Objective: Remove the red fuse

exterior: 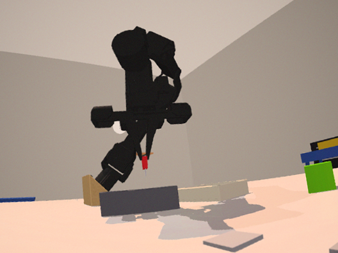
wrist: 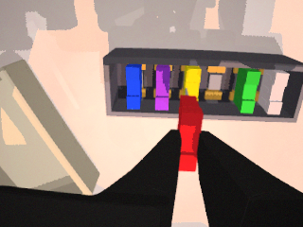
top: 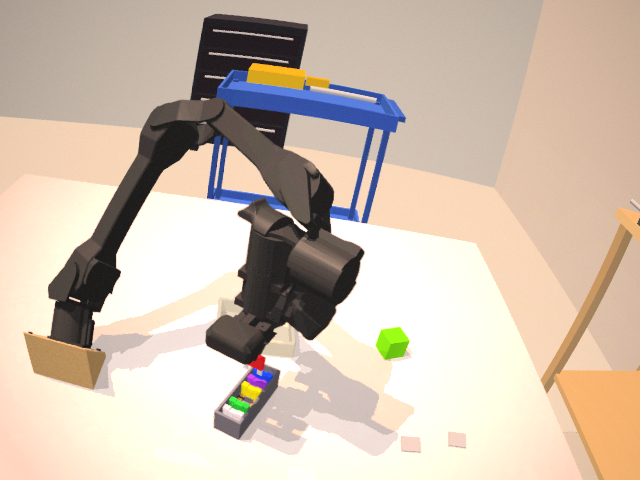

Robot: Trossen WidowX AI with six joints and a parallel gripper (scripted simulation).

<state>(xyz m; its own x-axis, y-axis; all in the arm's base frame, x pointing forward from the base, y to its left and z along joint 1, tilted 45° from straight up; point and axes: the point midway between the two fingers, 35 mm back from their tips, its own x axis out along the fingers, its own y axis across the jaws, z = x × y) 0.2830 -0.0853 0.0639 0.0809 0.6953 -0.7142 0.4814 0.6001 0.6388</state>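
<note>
Now: gripper tip 160 mm to the right of the beige tray, 90 mm above it and 10 mm short of it. Also, from my gripper tip: red fuse 10 mm below; purple fuse 70 mm below, 10 mm to the left, 10 mm ahead; yellow fuse 70 mm below, 10 mm to the right.
</note>
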